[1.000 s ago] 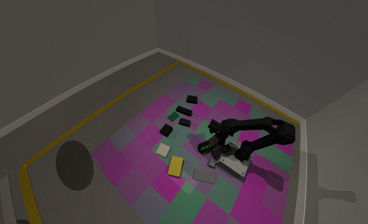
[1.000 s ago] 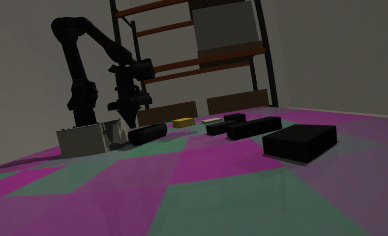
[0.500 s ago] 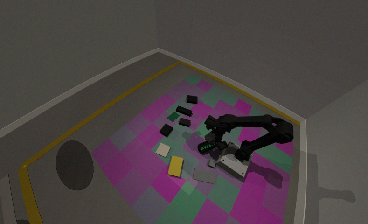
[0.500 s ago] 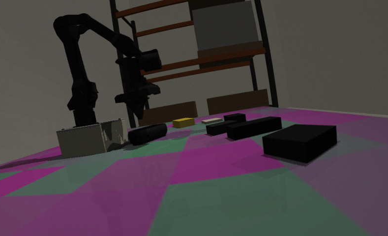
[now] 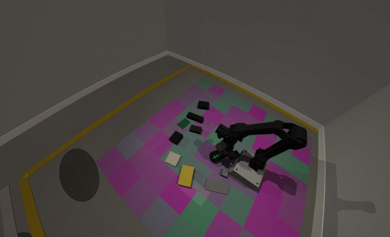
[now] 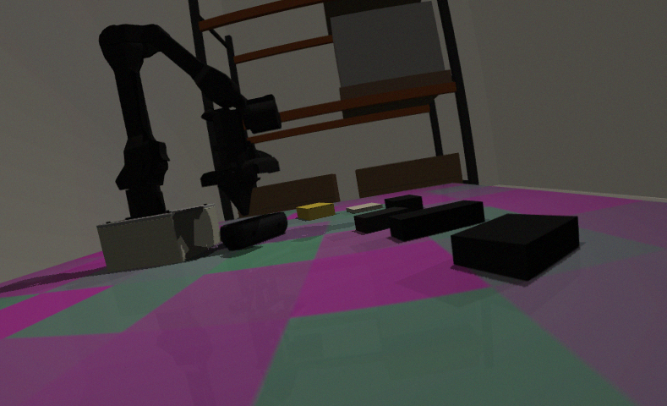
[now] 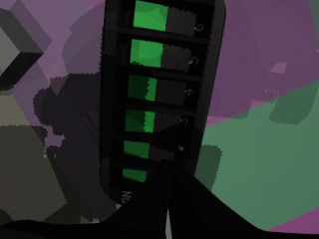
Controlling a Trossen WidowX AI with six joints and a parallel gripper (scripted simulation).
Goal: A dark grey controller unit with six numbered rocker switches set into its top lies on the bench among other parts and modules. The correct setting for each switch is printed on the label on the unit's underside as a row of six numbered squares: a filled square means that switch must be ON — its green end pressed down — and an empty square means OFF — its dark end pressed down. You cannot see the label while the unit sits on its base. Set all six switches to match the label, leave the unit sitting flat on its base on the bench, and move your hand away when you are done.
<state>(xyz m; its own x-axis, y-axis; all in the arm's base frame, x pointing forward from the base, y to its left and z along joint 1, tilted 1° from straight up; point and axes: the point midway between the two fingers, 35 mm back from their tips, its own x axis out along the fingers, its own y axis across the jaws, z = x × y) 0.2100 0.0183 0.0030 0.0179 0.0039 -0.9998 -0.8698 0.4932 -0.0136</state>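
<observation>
Right now the small grey piece is 9 cm behind my gripper tip, 12 cm to the left of it and 5 cm below it. From my gripper tip the other things lie so: yellow block: 9 cm ahead, 29 cm to the left, 4 cm below; then grey plate: 9 cm behind, 21 cm to the left, 6 cm below; then cream plate: 24 cm ahead, 26 cm to the left, 5 cm below.
</observation>
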